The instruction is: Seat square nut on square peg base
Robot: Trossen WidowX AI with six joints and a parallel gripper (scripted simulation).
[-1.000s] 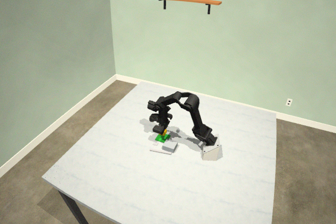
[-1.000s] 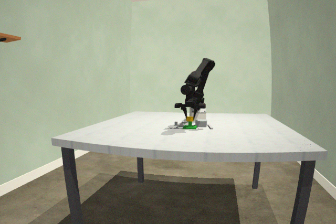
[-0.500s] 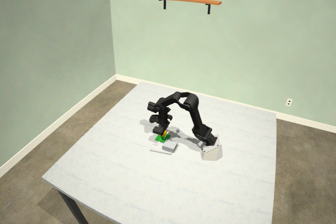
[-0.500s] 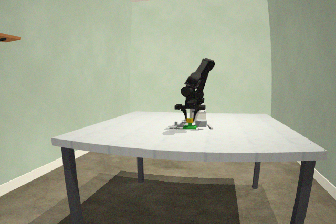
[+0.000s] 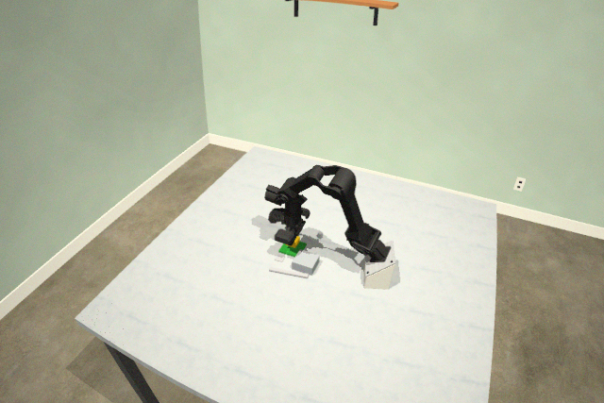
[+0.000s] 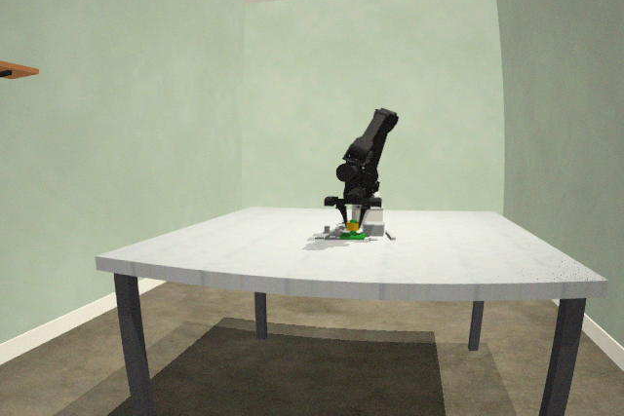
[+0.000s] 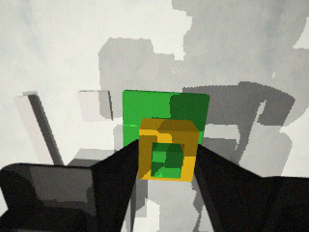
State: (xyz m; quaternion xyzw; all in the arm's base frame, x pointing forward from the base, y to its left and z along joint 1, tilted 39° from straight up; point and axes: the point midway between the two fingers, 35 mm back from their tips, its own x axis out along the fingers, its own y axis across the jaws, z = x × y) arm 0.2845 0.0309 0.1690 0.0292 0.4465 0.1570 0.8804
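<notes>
Now: hand 7 cm to the right of the small white tile and 7 cm above it. From my hand the other things lie so: white strip (8 cm behind, 11 cm to the left, 6 cm below); then small grey cube (4 cm behind, 12 cm to the right, 6 cm below); then grey block (10 cm behind, 4 cm to the left, 5 cm below).
</notes>
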